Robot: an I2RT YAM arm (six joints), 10 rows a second.
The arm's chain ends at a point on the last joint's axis. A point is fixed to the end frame.
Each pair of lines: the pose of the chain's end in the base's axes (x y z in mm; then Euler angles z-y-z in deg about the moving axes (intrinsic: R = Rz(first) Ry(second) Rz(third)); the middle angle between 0 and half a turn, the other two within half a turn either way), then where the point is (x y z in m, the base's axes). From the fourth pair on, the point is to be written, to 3 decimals.
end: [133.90 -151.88 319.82 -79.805 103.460 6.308]
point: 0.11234 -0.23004 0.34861
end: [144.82 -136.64 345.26 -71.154 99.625 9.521]
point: 0.13214 -0.21565 0.37687
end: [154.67 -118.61 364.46 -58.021 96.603 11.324]
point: 0.15813 -0.19753 0.39856
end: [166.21 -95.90 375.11 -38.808 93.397 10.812]
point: 0.194 -0.168 0.413
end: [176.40 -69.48 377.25 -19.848 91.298 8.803]
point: 0.225 -0.126 0.419
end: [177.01 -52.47 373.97 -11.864 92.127 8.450]
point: 0.234 -0.102 0.415
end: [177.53 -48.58 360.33 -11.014 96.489 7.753]
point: 0.238 -0.097 0.397
